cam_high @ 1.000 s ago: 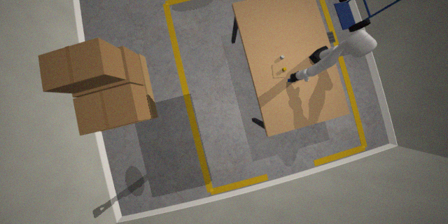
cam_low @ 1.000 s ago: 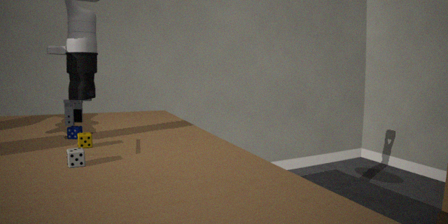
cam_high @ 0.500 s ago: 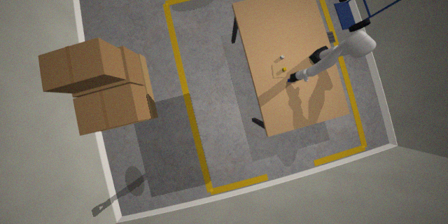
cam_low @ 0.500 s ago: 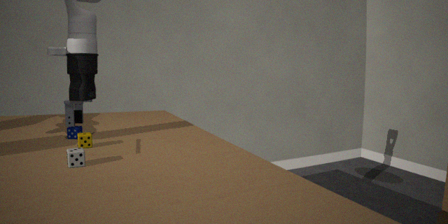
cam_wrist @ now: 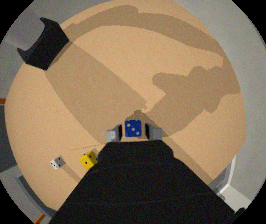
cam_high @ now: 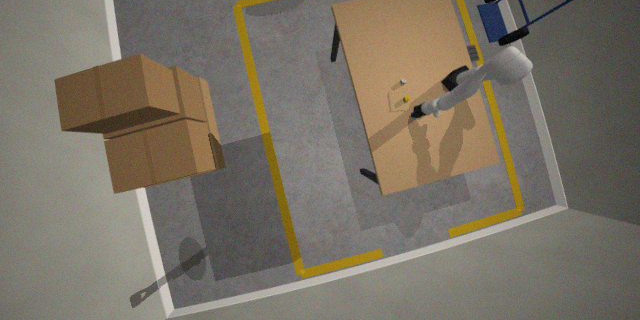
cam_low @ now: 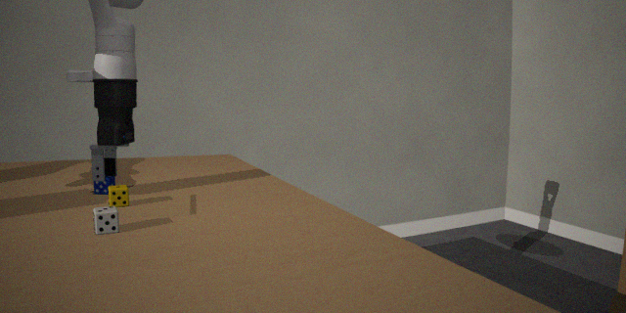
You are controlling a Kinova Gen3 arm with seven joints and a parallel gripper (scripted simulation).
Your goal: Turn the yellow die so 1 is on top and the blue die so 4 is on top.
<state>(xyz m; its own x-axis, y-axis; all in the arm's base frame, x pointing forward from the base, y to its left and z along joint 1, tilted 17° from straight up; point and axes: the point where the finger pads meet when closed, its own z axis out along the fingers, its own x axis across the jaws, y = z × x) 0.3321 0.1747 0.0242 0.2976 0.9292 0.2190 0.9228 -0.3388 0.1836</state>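
Now: the blue die 3 cm below my hand. Round my hand: white die (25 cm to the right, 3 cm below, 3 cm ahead); then tan mat (12 cm to the right, 8 cm ahead, 4 cm below); then yellow die (12 cm to the right, 4 cm ahead, 3 cm below).
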